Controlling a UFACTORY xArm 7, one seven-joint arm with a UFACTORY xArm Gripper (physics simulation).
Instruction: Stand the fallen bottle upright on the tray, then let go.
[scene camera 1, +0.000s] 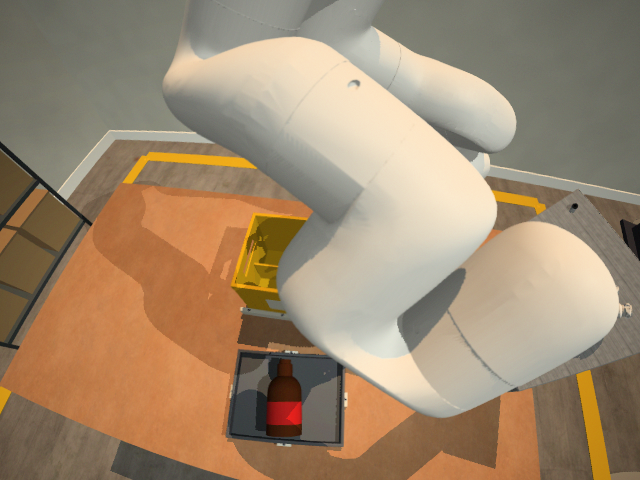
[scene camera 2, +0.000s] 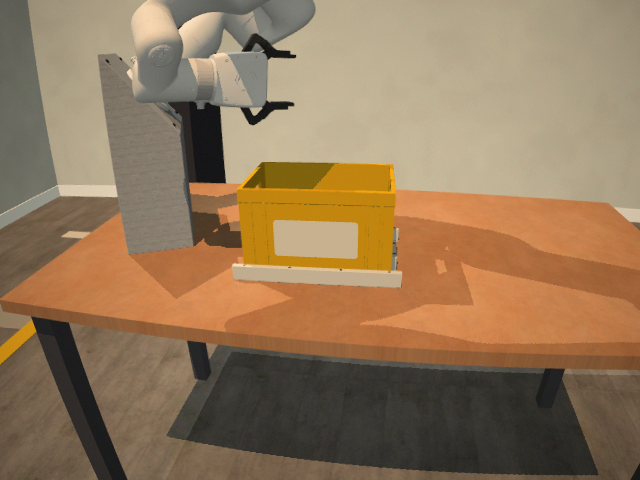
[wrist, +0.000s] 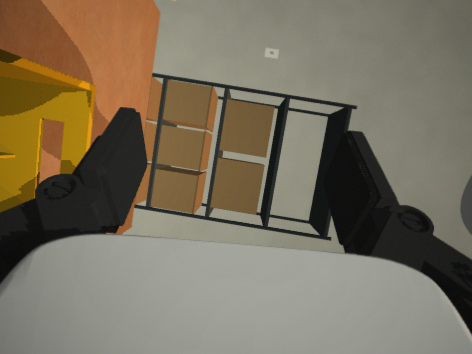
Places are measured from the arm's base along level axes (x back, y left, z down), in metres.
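Pixels of known places: gripper, fingertip midpoint: (scene camera 2: 292, 80) (wrist: 239, 147).
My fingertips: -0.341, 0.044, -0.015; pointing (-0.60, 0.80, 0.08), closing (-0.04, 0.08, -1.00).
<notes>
Ahead of a thing's pixels: the offset from my fingertips to its top centre, as dx, dy, dz. "*": to the spot under its first point. Level surfaces: height alone.
A brown bottle with a red label {+0.004, +0.235, +0.270} (scene camera 1: 283, 410) lies on its side in the dark grey tray {* +0.091, +0.224, +0.343} (scene camera 1: 323, 408) in scene camera 1, its neck towards the yellow crate. The bottle and tray do not show in scene camera 2 or the wrist view. My gripper (scene camera 2: 293, 80) (wrist: 239, 147) is open and empty, its fingers wide apart. It is held sideways, high above table level, up and to the left of the crate in scene camera 2. In scene camera 1 the arm hides the gripper.
The yellow divided crate {-0.073, -0.034, +0.174} (scene camera 1: 258, 300) (scene camera 2: 315, 196) (wrist: 75, 112) stands beside the tray on the orange-brown table {dz +0.349} (scene camera 1: 180, 248) (scene camera 2: 516, 217). A tall grey stand (scene camera 2: 149, 191) rises at the table's left in scene camera 2. A shelf rack (wrist: 274, 175) with boxes stands beyond the table.
</notes>
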